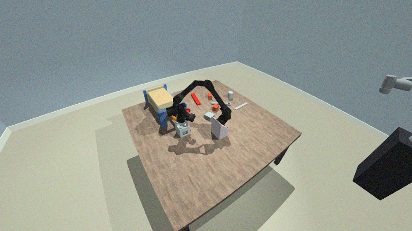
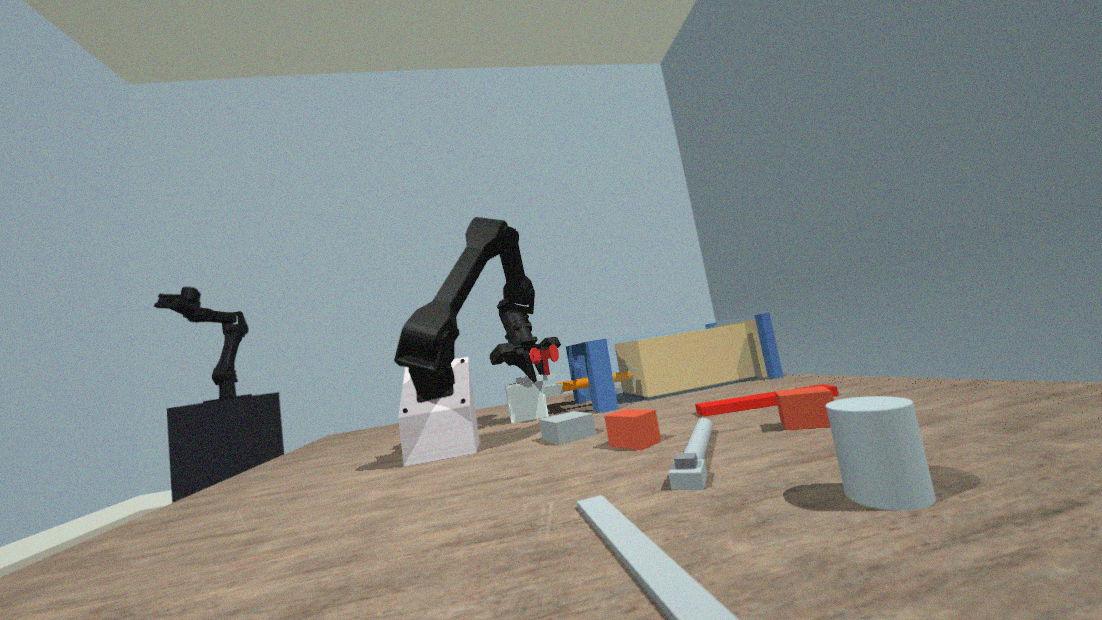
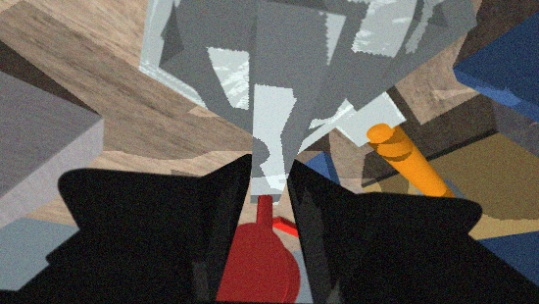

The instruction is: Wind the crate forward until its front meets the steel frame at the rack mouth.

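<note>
Now: gripper tip 10 mm to the right of the winch handle and 20 mm below it. The rest, counted from my gripper tip: blue steel frame: 130 mm ahead, 60 mm to the left, 20 mm above; then grey winch: 50 mm behind, 50 mm to the left, 60 mm below; then red knob: 20 mm ahead, 30 mm to the right, 50 mm above.
</note>
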